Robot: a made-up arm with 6 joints.
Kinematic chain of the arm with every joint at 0, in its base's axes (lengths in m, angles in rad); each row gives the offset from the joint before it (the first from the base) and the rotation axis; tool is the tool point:
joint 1: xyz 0 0 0.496 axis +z
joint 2: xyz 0.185 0 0 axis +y
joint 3: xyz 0 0 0.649 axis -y
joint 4: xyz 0 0 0.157 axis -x
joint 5: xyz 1.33 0 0 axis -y
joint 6: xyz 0.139 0 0 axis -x
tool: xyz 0 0 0
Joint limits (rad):
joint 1: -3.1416..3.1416
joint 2: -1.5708..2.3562
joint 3: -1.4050..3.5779
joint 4: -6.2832..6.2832
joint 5: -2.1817..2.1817
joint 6: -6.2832..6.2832
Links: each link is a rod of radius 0.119 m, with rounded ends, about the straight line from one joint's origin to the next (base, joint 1, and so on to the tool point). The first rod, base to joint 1, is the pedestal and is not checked.
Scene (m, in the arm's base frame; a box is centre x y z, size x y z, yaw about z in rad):
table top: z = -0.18
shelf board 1: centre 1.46 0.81 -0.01 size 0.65 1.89 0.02 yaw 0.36
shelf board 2: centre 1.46 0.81 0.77 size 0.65 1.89 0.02 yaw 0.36
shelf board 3: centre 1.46 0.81 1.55 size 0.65 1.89 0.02 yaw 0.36
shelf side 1: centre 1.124 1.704 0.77 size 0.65 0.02 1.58 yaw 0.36
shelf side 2: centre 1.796 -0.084 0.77 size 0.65 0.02 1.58 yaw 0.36
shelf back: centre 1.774 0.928 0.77 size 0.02 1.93 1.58 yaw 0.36
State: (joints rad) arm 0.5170 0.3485 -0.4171 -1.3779 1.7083 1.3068
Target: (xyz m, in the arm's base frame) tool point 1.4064 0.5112 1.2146
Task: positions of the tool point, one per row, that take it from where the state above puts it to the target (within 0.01 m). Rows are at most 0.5 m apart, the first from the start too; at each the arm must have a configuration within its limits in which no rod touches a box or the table.
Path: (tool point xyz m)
1: 1.1935 0.5589 0.3637
2: 1.0333 0.4981 0.3637
3: 0.8788 0.4353 0.3299
4: 1.0102 0.4422 0.7537
5: 0.9631 0.3444 1.2146
6: 1.0991 0.3961 1.2488
7: 1.2492 0.4530 1.2498
8: 1.4064 0.5111 1.2147

